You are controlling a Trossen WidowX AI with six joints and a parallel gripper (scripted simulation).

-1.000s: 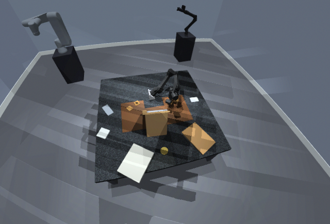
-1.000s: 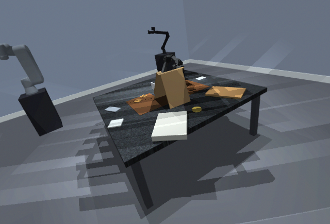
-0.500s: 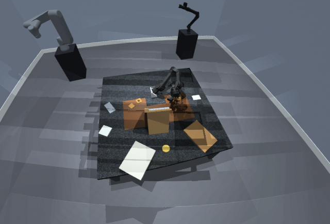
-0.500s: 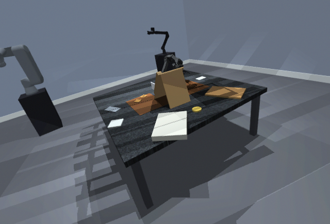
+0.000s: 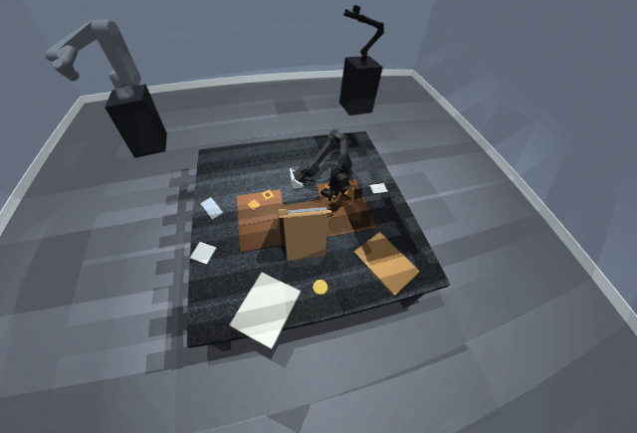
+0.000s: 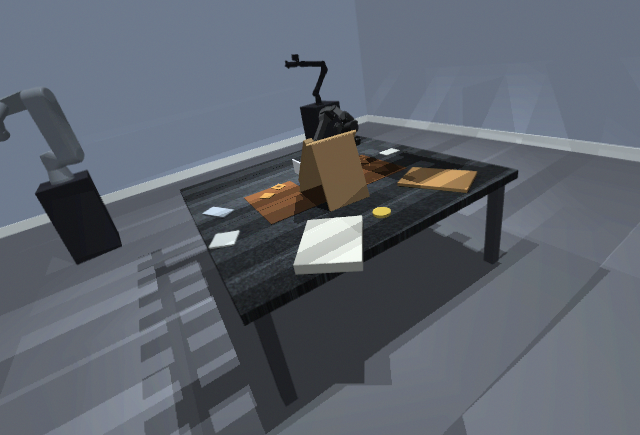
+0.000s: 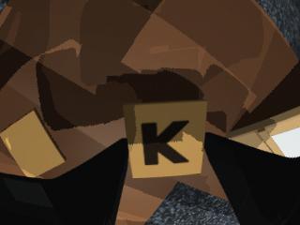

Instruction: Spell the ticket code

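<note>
My gripper tip is 15 cm to the left of the white ticket, 6 cm short of it and 3 cm below it. Round my gripper tip: white box 52 cm to the right, 49 cm ahead, 3 cm below; brown mat 18 cm to the right, 4 cm below, 3 cm behind; flat tan slab 45 cm ahead, 13 cm to the left, 4 cm below.
</note>
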